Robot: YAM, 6 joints.
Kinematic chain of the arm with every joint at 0, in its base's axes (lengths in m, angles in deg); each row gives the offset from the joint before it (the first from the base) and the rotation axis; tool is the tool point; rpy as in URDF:
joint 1: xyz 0 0 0.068 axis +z
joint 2: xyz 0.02 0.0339 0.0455 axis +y
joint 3: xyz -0.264 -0.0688 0 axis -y
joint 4: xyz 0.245 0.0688 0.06 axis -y
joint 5: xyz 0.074 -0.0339 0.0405 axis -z
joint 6: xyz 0.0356 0 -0.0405 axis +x
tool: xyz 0 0 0 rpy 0 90 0
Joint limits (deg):
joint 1: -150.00..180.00
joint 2: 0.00..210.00
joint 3: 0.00..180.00
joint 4: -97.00..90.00
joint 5: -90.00..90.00
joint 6: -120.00..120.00
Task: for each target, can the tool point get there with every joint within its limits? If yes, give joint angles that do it. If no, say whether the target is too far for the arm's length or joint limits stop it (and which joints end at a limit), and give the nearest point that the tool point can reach.
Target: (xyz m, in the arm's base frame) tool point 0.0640 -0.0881 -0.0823
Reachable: yes | joints -35.69 167.84 16.09 70.49 74.34 16.62
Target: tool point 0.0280 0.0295 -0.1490
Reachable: yes | joints 44.19 180.94 41.28 -10.92 -2.64 75.58
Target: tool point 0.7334 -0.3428 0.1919
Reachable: no: too far | nearest point 0.5823 -0.2722 0.1753 | short by 0.168 m
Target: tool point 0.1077 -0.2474 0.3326
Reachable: yes | joints -59.14 78.72 43.57 74.17 75.58 -39.41
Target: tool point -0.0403 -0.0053 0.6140
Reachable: yes | joints 22.13 46.46 115.43 -35.94 -16.75 91.01
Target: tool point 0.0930 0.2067 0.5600
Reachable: yes | joints -117.74 21.92 89.19 45.09 23.00 22.25
